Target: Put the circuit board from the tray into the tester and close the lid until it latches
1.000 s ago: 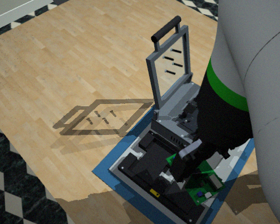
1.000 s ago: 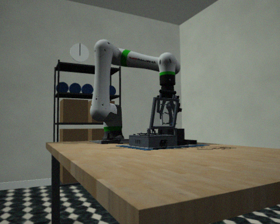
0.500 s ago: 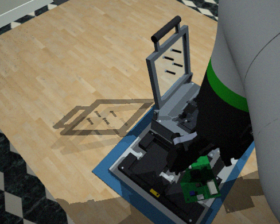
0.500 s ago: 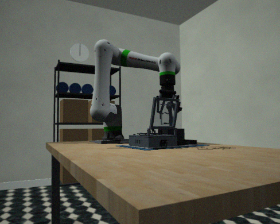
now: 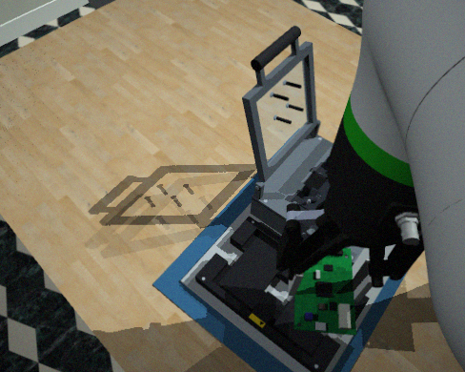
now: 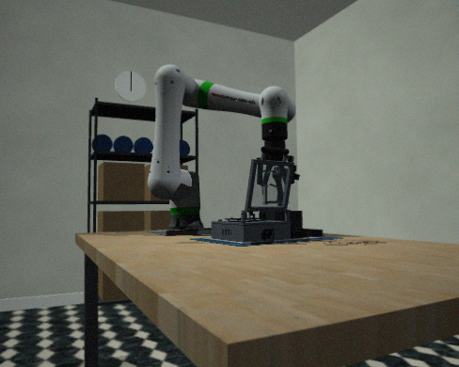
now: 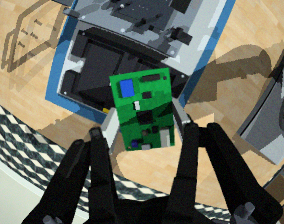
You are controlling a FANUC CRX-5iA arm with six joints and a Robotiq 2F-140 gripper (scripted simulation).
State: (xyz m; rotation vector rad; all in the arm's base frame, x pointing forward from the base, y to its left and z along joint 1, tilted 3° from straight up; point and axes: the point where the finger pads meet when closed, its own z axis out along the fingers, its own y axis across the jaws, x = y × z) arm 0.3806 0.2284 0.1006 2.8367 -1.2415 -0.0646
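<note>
The green circuit board lies 2 cm below my hand. Round my hand: tester lid (21 cm ahead, 14 cm to the right, 4 cm above); tester (11 cm ahead, 11 cm to the right, 3 cm below).
</note>
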